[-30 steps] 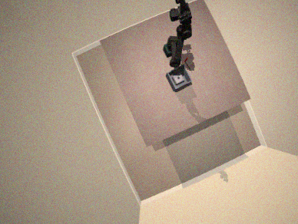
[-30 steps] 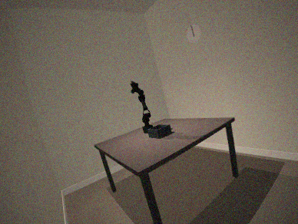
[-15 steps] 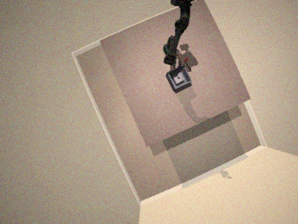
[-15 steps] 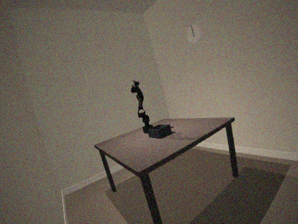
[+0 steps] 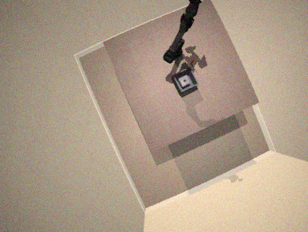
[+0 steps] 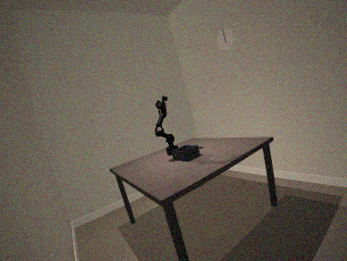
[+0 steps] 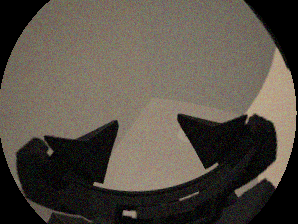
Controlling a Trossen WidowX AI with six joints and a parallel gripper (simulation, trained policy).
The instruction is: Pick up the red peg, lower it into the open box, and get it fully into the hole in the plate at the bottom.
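My gripper tip is now 620 mm above the red peg, 240 mm short of it and 70 mm to the right of it. Also, from my gripper tip: pale plate 610 mm below, 410 mm ahead, 70 mm to the right; open box 630 mm below, 410 mm ahead, 70 mm to the right.
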